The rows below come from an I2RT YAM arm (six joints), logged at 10 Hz.
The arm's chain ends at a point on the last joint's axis. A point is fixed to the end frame.
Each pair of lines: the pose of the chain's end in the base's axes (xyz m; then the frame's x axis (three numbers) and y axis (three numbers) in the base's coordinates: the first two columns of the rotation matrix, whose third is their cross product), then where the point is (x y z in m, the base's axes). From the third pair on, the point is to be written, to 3 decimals.
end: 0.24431, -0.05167, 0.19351, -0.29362, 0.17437, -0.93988, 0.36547, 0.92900, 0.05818
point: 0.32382 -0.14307 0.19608
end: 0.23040, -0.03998, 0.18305, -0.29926, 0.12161, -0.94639, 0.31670, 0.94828, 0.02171
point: 0.31453 -0.12696 0.18933
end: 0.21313, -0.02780, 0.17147, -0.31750, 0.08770, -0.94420, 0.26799, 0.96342, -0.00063
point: 0.302 -0.110 0.178
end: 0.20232, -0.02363, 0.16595, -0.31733, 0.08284, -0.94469, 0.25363, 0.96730, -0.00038
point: 0.292 -0.105 0.173
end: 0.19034, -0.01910, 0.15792, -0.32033, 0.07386, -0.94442, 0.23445, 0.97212, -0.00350
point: 0.282 -0.098 0.165
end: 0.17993, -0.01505, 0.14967, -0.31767, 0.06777, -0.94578, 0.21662, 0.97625, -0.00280
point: 0.273 -0.093 0.157
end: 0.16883, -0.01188, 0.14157, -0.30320, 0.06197, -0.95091, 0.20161, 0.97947, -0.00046
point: 0.263 -0.088 0.151
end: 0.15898, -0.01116, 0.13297, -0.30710, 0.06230, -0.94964, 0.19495, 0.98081, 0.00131
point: 0.253 -0.087 0.141
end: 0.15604, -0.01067, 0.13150, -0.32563, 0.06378, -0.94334, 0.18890, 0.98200, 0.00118
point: 0.251 -0.086 0.138
